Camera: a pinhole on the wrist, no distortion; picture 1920 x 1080 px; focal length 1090.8 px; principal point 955.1 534.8 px. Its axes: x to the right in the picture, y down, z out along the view. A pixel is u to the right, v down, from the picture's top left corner.
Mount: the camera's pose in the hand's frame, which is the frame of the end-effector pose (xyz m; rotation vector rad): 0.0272 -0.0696 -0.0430 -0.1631 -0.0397 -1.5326
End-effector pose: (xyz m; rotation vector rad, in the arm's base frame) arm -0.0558 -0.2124 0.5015 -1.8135 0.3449 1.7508
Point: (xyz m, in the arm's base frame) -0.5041 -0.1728 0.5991
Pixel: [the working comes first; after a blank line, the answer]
In the camera's frame: -0.2164 -0.1860 0.4547

436 89
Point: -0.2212 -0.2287 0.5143
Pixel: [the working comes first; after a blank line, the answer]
In the camera's frame: -0.1519 -0.0682 0.1858

63 134
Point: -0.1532 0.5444 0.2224
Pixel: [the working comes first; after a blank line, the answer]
In the camera's frame: 0.4931 0.3359 0.5146

outside the picture
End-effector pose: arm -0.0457 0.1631 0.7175 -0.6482 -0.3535 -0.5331
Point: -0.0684 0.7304 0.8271
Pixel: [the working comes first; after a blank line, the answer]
In the camera's frame: -0.3265 -0.2240 0.5265

279 71
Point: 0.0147 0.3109 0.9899
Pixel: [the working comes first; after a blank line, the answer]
In the camera's frame: -0.0269 0.0714 0.3467

871 760
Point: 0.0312 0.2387 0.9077
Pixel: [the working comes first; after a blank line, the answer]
In the camera's frame: -0.0409 0.0809 0.2373

767 907
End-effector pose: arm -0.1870 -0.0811 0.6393 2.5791 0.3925 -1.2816
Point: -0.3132 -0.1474 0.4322
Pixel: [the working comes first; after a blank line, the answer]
In the camera's frame: -0.0318 0.0362 0.2902

836 671
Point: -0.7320 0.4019 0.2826
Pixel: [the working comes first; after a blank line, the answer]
In the camera's frame: 0.6581 -0.0508 0.4166

outside the picture
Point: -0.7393 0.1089 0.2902
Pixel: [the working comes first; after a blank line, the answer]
In the camera's frame: 0.3983 -0.0998 0.5432

1755 334
